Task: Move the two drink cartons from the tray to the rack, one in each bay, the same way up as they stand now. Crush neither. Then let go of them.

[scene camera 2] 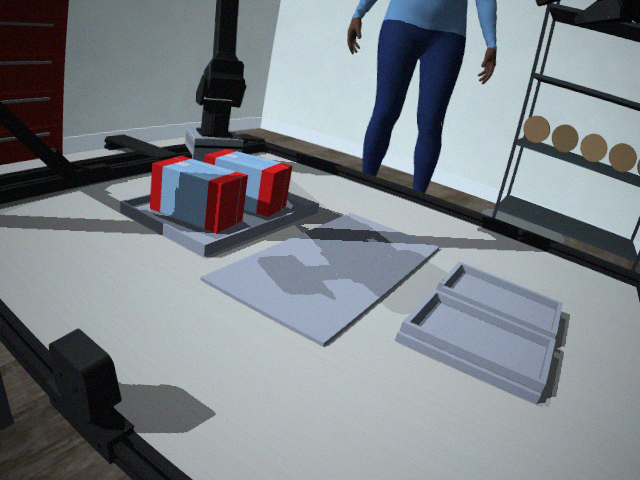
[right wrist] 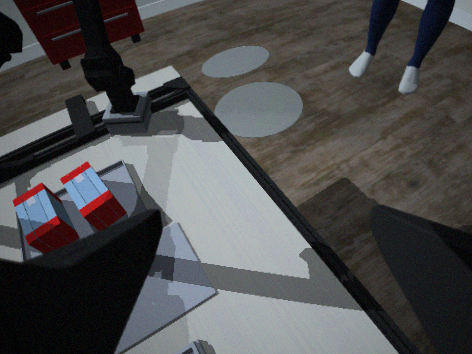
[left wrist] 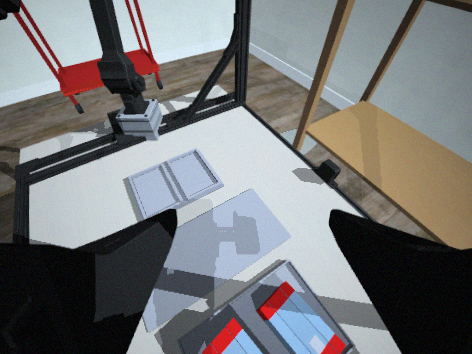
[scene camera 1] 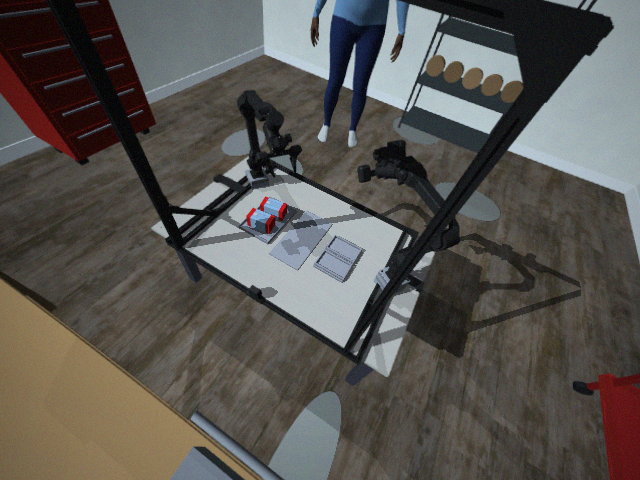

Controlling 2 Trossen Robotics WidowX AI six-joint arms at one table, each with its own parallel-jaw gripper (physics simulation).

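Frame: origin at the left arm's base, x back, y down, z right, level; millimetres.
Seen in the pictures: left gripper, fingertip midpoint: (left wrist: 253, 216) (scene camera 1: 285, 174); right gripper, fingertip midpoint: (scene camera 2: 557, 12) (right wrist: 265, 218); left arm's base, origin of the base link: (scene camera 2: 214, 133) (right wrist: 125, 104) (scene camera 1: 256, 173); right arm's base, origin of the base link: (left wrist: 137, 107).
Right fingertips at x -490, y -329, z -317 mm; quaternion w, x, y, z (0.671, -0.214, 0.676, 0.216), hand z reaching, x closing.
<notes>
Offsets run from my right fingertips to a thing's top centre. "spot": to the spot under its first point.
Two light-blue cartons with red ends lie lengthwise, side by side and apart, on the dark grey tray @(dx +198, dy +368, dz +363 mm) (scene camera 1: 253, 233) (scene camera 2: 186, 242) (right wrist: 132, 185): the front carton @(dx +173, dy +310, dz +412 mm) (scene camera 1: 261, 220) (scene camera 2: 196, 193) (left wrist: 302, 320) (right wrist: 45, 217) and the back carton @(dx +225, dy +310, dz +325 mm) (scene camera 1: 273, 207) (scene camera 2: 250, 175) (left wrist: 230, 340) (right wrist: 92, 195). The two-bay grey rack @(dx -149, dy +364, dz +145 mm) (scene camera 1: 339, 258) (scene camera 2: 496, 316) (left wrist: 172, 182) stands empty at the right in scene camera 2. My left gripper (left wrist: 253, 216) is open and empty, above and behind the tray. My right gripper (right wrist: 265, 218) is open and empty, raised beyond the table's back edge.
A thin flat grey plate (scene camera 1: 289, 253) (scene camera 2: 392, 268) (left wrist: 260, 215) (right wrist: 150, 300) lies between tray and rack. Black frame rails edge the table, with uprights at its corners. A small black block @(spot: dx -196, dy +332, dz +564 mm) (scene camera 2: 85, 372) (left wrist: 327, 170) sits on the front rail. A person stands behind the table.
</notes>
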